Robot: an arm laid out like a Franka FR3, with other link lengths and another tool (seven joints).
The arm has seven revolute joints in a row. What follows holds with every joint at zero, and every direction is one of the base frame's. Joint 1 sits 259.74 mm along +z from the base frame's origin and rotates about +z. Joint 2 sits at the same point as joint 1 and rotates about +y. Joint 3 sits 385.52 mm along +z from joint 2 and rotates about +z. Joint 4 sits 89.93 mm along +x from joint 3 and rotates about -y. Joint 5 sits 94.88 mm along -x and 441.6 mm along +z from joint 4 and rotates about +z. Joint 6 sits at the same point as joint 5 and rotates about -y. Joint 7 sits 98.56 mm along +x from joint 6 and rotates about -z. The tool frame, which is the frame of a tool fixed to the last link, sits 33 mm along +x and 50 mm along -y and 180.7 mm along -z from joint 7; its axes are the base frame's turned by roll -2.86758, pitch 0 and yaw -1.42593 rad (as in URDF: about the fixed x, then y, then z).
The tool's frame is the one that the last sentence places.
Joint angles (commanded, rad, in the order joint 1, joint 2, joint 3, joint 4, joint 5, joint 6, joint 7), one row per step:
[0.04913 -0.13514 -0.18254 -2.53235 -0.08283 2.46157 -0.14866]
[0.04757 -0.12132 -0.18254 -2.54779 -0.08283 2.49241 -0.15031]
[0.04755 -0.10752 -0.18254 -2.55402 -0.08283 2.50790 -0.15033]
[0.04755 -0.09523 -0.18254 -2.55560 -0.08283 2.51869 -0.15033]
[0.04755 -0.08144 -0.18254 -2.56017 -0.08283 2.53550 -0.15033]
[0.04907 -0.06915 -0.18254 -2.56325 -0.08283 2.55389 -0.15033]
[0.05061 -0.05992 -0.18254 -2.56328 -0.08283 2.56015 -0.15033]
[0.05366 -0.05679 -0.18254 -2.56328 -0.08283 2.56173 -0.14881]
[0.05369 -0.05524 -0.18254 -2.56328 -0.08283 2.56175 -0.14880]
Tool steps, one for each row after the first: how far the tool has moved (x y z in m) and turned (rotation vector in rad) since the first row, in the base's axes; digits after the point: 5 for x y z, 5 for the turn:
[-0.00205 0.00002 -0.01084 -0.00091 -0.00158 0.00143]
[-0.00286 0.00030 -0.01915 -0.00182 0.00293 0.00207]
[-0.00244 0.00030 -0.02497 -0.00295 0.00602 0.00247]
[-0.00251 0.00046 -0.03220 -0.00416 0.00756 0.00313]
[-0.00146 0.00134 -0.03763 -0.00560 0.00455 0.00536]
[-0.00093 0.00212 -0.04170 -0.00646 0.00756 0.00714]
[-0.00063 0.00371 -0.04316 -0.00665 0.00904 0.00874]
[-0.00075 0.00372 -0.04400 -0.00673 0.01057 0.00877]

